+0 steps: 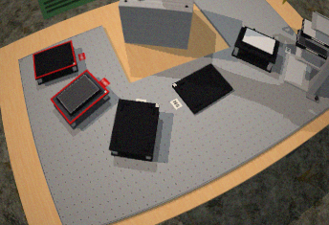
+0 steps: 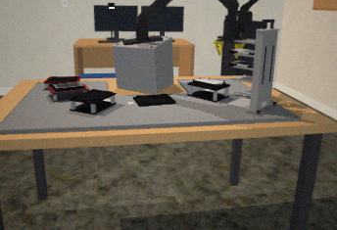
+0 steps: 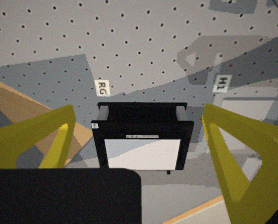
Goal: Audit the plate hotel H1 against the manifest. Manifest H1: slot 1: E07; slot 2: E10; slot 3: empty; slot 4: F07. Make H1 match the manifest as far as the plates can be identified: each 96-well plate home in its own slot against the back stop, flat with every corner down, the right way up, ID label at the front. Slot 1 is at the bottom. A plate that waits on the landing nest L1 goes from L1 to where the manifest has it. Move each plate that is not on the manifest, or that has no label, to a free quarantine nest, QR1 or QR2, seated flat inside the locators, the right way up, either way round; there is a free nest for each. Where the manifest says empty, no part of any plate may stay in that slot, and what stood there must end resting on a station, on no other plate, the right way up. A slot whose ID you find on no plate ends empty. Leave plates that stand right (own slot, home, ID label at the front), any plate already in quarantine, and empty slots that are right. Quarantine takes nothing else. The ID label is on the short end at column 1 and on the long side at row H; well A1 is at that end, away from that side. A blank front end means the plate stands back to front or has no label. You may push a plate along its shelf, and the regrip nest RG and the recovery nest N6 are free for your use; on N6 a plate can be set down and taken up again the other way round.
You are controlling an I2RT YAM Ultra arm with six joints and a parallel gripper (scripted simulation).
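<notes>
Now: hand 90 mm short of the black regrip nest RG, 140 mm to the left of it and 120 mm above it. Round my hand: A1 mark: 130 mm to the right, 120 mm below; then H1 tag: 150 mm ahead, 20 mm to the left, 180 mm below; then RG tag: 20 mm behind, 100 mm to the right, 180 mm below.
</notes>
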